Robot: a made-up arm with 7 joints. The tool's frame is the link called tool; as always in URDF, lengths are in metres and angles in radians.
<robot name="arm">
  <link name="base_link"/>
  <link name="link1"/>
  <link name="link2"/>
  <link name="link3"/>
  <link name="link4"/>
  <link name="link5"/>
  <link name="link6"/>
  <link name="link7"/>
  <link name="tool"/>
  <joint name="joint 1" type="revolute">
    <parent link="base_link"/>
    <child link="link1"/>
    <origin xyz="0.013 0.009 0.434"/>
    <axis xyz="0 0 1"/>
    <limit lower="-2.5" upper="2.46" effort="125" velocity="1.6"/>
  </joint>
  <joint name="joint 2" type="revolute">
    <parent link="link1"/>
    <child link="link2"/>
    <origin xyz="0.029 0.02 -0.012" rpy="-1.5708 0 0"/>
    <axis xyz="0 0 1"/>
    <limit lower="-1.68" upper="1.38" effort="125" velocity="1.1"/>
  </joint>
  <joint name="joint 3" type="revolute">
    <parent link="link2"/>
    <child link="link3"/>
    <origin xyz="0.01 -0.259 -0.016" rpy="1.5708 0 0"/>
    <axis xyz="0 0 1"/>
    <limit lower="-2.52" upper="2.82" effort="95" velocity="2.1"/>
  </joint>
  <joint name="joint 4" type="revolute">
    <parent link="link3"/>
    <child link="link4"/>
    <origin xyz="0.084 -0.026 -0.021" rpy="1.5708 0 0"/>
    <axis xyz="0 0 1"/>
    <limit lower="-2.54" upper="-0.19" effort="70" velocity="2.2"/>
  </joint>
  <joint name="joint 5" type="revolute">
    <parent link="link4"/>
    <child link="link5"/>
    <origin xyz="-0.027 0.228 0.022" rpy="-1.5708 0 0"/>
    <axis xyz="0 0 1"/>
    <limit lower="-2.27" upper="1.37" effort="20" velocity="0.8"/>
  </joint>
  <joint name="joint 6" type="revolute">
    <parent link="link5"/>
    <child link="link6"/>
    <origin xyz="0.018 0.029 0.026" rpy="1.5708 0 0"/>
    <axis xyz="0 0 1"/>
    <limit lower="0.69" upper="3.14" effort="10" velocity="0.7"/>
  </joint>
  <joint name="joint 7" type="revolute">
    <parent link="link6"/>
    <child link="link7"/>
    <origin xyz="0.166 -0.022 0.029" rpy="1.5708 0 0"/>
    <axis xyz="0 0 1"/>
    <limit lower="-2.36" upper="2.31" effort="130" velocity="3.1"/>
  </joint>
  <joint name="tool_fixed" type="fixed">
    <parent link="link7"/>
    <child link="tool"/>
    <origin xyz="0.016 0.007 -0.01" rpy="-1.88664 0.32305 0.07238"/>
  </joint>
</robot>
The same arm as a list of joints. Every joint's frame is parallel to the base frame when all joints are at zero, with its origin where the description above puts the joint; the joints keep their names.
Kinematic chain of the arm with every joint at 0, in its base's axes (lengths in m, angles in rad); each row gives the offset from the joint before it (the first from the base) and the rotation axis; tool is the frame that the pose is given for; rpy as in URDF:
joint 1: xyz 0.013 0.009 0.434 axis +z
joint 2: xyz 0.029 0.02 -0.012 axis +y
joint 3: xyz 0.01 -0.016 0.259 axis +z
joint 4: xyz 0.084 -0.026 -0.021 axis -y
joint 5: xyz -0.027 -0.022 0.228 axis +z
joint 6: xyz 0.018 0.029 0.026 axis -y
joint 7: xyz 0.166 -0.029 -0.022 axis -z
tool: xyz 0.016 -0.007 0.01 rpy 1.255 -0.323 -0.0724
Joint limits (rad, base to tool): -2.5..2.46 -1.68..1.38 -2.52..2.82 -2.54..-0.19 -2.27..1.37 0.69..3.14 -2.36..2.31

